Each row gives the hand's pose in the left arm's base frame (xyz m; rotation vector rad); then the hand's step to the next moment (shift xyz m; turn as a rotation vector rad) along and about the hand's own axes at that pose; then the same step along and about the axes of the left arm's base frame.
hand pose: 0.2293 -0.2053 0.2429 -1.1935 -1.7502 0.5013
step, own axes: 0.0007 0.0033 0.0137 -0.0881 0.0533 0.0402
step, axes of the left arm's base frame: -0.0102 0.0043 -0.0088 0.0009 -0.0475 -0.0998
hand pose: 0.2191 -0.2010 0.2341 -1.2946 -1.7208 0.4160
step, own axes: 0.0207 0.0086 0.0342 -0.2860 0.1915 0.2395
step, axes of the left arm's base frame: -0.0235 0.0301 -0.0146 -0.0752 -0.1203 -0.3946
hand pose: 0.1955 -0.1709 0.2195 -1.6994 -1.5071 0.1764
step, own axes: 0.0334 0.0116 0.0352 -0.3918 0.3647 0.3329
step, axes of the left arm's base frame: -0.0033 0.0470 -0.0165 -0.0287 -0.1551 -0.6103
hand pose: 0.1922 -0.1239 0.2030 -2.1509 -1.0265 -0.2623
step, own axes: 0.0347 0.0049 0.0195 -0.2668 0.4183 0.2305
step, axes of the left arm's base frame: 0.0242 0.0319 -0.0006 0.1059 -0.1740 -0.5077
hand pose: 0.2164 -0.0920 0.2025 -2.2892 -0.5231 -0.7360
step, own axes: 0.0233 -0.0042 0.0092 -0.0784 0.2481 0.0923
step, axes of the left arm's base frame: 0.0188 0.0132 0.0109 0.1075 -0.1212 -0.2235
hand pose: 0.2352 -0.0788 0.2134 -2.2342 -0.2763 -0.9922
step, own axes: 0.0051 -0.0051 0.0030 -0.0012 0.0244 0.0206
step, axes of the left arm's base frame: 0.0030 0.0054 0.0047 0.0217 -0.0049 -0.0229
